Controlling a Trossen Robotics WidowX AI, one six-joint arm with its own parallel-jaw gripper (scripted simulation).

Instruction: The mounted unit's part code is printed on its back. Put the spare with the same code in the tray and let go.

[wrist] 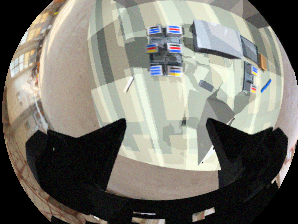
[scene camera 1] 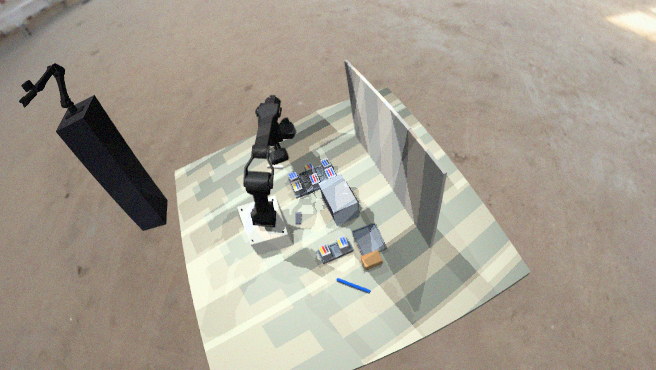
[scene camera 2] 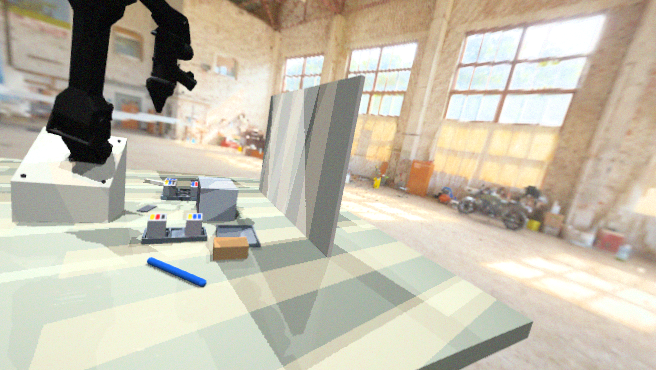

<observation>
The gripper [scene camera 2: 160,109] is open and holds nothing. Further things: a dark tray [scene camera 1: 368,238] and a tall grey panel [scene camera 2: 310,132].
The gripper also shows in the wrist view [wrist: 168,122]. The tall grey panel also shows in scene camera 1 [scene camera 1: 417,179].
</observation>
